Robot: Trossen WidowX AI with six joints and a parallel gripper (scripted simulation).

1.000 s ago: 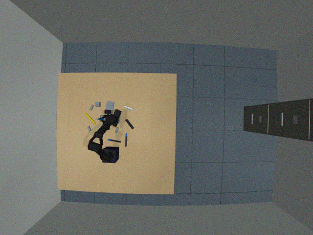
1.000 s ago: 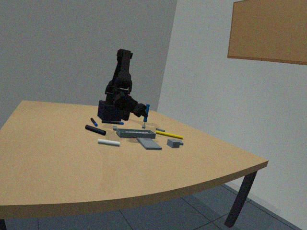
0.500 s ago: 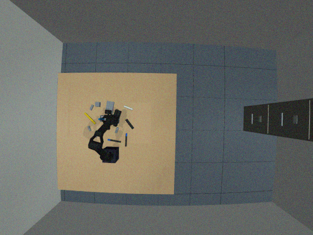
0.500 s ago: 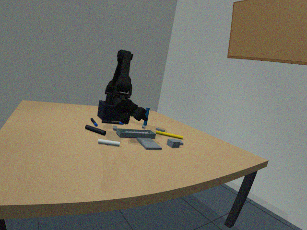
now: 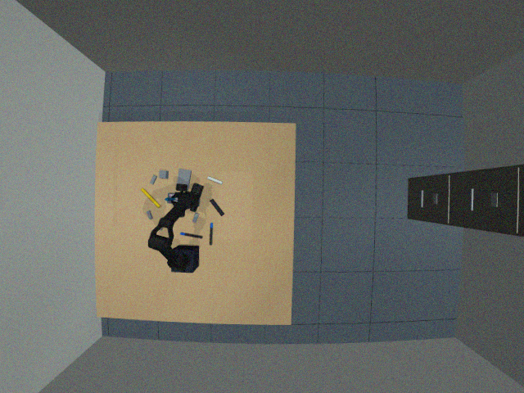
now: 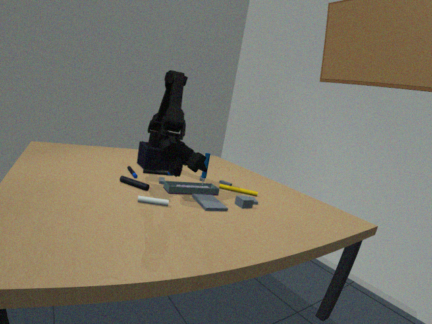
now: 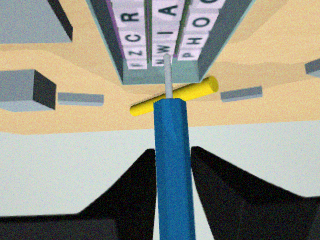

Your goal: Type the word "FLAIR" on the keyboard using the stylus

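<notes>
The grey pad lies 12 cm ahead of my gripper tip, 3 cm to the right of it and 8 cm below it. The rest, counted from my gripper tip: yellow cylinder 1 cm behind, 17 cm to the left, 8 cm below; small grey block 11 cm behind, 12 cm to the right, 8 cm below; blue stylus 2 cm below.
</notes>
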